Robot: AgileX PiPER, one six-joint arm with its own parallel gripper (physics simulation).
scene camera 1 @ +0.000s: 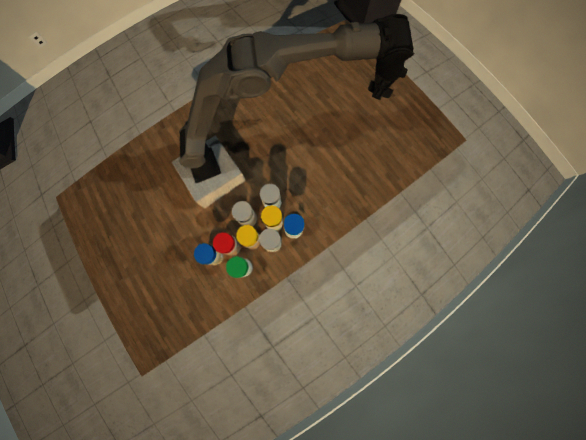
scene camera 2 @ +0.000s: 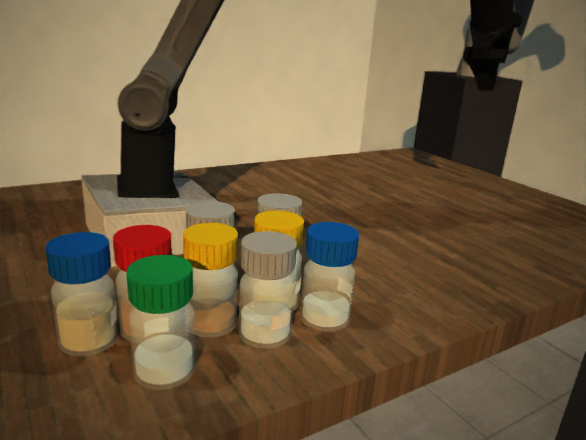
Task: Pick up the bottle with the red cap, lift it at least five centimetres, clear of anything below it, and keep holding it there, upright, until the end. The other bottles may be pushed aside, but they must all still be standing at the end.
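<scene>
The red-capped bottle point(scene camera 1: 223, 243) point(scene camera 2: 142, 244) stands upright on the wooden table. A blue-capped bottle point(scene camera 1: 205, 254) point(scene camera 2: 78, 257) stands close at its left, a yellow-capped one point(scene camera 1: 247, 235) point(scene camera 2: 210, 246) at its right, and a green-capped one point(scene camera 1: 237, 267) point(scene camera 2: 160, 284) in front. The green-capped bottle hides part of its body in the scene camera 2 view. My gripper point(scene camera 1: 381, 92) point(scene camera 2: 486, 84) hangs above the table's far right part, well away from the bottles. Its fingers are dark and small; I cannot tell whether they are open or shut. No bottle shows at them.
Grey-capped bottles point(scene camera 1: 243, 212) point(scene camera 1: 270, 194) point(scene camera 1: 270, 240) point(scene camera 2: 268, 255), another yellow-capped bottle point(scene camera 1: 271, 216) point(scene camera 2: 279, 227) and another blue-capped bottle point(scene camera 1: 294, 225) point(scene camera 2: 332, 244) stand upright nearby. The arm's base block point(scene camera 1: 220, 192) point(scene camera 2: 142, 225) is behind them. A dark box point(scene camera 2: 465, 120) stands beyond the table.
</scene>
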